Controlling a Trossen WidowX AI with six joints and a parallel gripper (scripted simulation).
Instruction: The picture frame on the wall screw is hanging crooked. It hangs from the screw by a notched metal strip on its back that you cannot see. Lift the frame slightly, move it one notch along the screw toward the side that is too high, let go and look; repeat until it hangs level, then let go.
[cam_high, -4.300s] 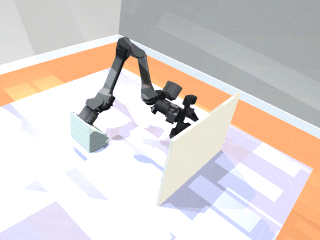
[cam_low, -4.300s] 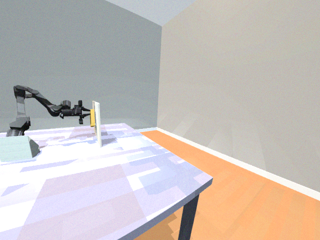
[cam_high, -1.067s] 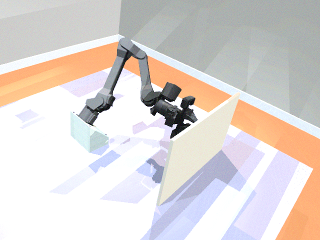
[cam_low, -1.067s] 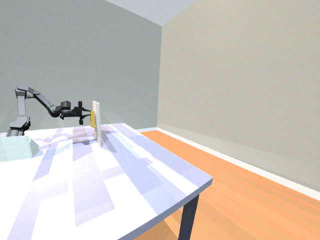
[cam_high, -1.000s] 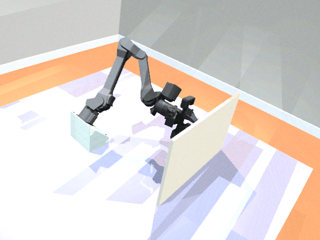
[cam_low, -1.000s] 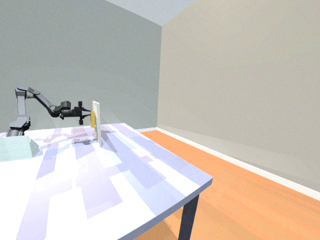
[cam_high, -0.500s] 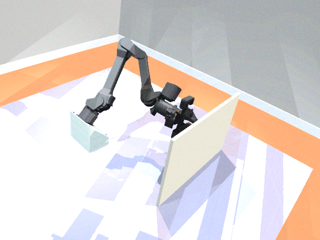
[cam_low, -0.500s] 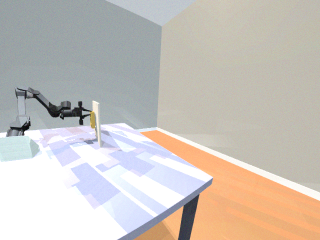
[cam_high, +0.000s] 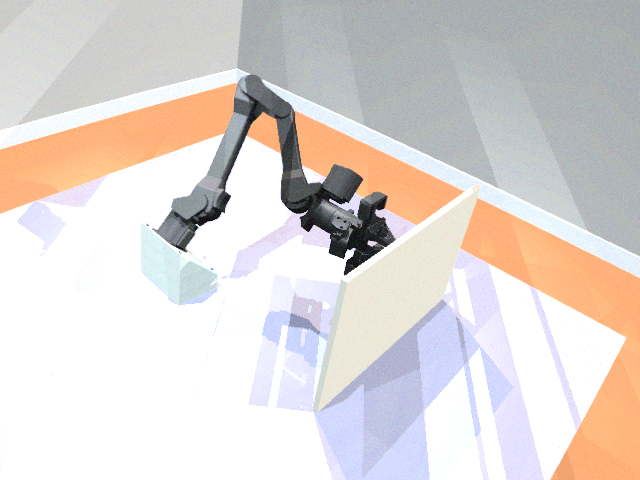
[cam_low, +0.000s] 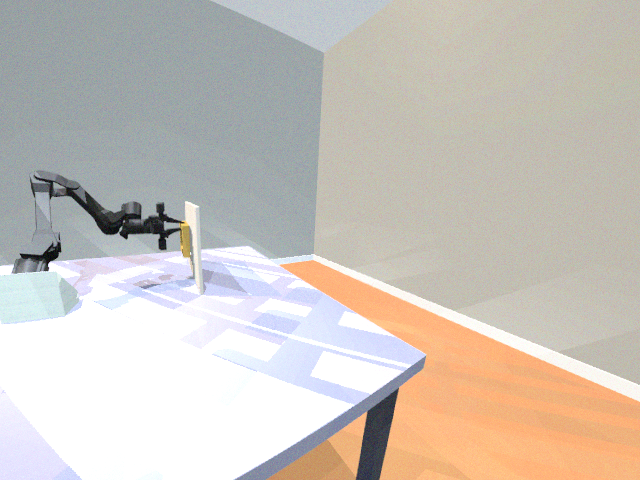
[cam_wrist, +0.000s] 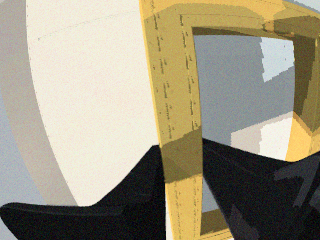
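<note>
My gripper tip is now 5 cm above the picture frame. Round my gripper tip: cream wall panel (2 cm ahead, 6 cm below).
</note>
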